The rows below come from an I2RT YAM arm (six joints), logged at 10 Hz.
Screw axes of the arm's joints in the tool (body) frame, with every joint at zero. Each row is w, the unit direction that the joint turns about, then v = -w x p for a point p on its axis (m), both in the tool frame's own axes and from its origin. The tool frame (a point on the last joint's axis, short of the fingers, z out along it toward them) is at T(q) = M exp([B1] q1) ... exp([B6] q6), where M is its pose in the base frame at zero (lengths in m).
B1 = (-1, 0, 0, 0, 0.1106, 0)
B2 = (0, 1, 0, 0.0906, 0, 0.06)
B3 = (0, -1, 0, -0.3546, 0, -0.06)
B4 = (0, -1, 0, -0.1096, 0, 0)
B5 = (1, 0, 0, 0, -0.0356, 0)
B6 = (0, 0, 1, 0, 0, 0)
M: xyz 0.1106 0 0.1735 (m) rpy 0 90 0 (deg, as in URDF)
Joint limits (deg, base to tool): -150..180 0..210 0..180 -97..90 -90..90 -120..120
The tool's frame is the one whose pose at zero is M.
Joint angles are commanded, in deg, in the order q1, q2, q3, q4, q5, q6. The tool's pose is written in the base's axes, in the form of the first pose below.
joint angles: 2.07, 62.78, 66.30, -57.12, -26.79, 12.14
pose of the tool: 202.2 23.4 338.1 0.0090 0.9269 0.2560 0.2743
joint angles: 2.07, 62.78, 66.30, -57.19, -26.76, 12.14
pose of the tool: 202.1 23.3 338.0 0.0093 0.9271 0.2557 0.2738
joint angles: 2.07, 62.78, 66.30, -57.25, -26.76, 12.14
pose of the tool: 202.0 23.3 337.9 0.0094 0.9273 0.2557 0.2733
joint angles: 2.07, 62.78, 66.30, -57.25, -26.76, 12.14
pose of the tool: 202.0 23.3 337.9 0.0094 0.9273 0.2557 0.2733
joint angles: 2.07, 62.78, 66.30, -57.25, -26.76, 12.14
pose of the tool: 202.0 23.3 337.9 0.0094 0.9273 0.2557 0.2733
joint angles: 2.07, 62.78, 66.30, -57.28, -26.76, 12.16
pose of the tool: 201.9 23.3 337.9 0.0096 0.9274 0.2557 0.2730
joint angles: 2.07, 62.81, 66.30, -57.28, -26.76, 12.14
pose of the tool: 202.0 23.3 337.8 0.0095 0.9274 0.2557 0.2728
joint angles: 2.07, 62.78, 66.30, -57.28, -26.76, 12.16
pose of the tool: 201.9 23.3 337.9 0.0096 0.9274 0.2557 0.2730
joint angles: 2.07, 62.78, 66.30, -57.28, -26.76, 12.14
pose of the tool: 201.9 23.3 337.9 0.0095 0.9274 0.2557 0.2730
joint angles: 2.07, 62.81, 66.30, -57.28, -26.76, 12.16
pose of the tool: 202.0 23.3 337.8 0.0097 0.9274 0.2557 0.2728
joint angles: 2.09, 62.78, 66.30, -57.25, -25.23, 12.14
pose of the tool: 202.2 22.6 337.6 0.0135 0.9298 0.2436 0.2757
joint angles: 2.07, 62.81, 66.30, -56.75, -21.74, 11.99
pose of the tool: 203.7 20.6 337.3 0.0214 0.9337 0.2155 0.2853
